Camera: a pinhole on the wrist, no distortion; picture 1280 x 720 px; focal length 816.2 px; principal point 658.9 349.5 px. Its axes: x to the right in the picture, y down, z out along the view. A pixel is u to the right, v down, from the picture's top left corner.
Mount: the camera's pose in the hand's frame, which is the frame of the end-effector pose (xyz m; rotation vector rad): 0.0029 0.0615 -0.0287 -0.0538 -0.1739 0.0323
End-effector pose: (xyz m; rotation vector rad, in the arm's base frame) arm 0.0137 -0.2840 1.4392 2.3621 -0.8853 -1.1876
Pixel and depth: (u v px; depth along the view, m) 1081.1 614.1 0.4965
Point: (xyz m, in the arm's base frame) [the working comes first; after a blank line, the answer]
In the camera's frame: 0.2568 0.1610 0.4965

-0.4080 -0.6005 1.1944
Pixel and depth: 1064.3 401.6 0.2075
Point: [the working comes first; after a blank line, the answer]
In the camera's frame: 0.1031 0.0132 0.2075

-0.1445 -0.4015 1.3358
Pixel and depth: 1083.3 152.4 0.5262
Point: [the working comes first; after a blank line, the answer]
In the camera's frame: 0.2736 -0.1271 0.5262

-0.3316 -0.4029 0.9962
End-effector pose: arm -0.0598 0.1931 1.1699 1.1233 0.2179 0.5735
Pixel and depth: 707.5 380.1 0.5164
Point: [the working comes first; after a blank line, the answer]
In the camera's frame: 0.0307 0.0194 0.5164

0.0720 -0.1844 1.4678
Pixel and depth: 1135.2 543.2 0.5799
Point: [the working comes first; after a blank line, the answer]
In the camera's frame: 0.3384 0.1376 0.5799

0.3187 -0.0745 1.6671
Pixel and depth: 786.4 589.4 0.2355
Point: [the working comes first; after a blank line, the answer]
In the camera's frame: 0.0368 0.0692 0.2355

-0.0182 0.0739 1.3866
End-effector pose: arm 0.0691 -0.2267 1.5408 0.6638 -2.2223 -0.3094
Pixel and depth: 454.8 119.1 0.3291
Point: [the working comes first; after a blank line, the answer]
In the camera's frame: -0.0823 -0.0929 0.3291

-0.0637 -0.1655 1.2609
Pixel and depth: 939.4 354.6 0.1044
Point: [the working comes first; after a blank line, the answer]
In the camera's frame: 0.0359 0.0007 0.1044

-0.0268 -0.1797 1.5285
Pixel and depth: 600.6 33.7 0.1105
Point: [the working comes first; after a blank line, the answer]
In the camera's frame: -0.0079 -0.0428 0.1105

0.0127 -0.1932 1.4827
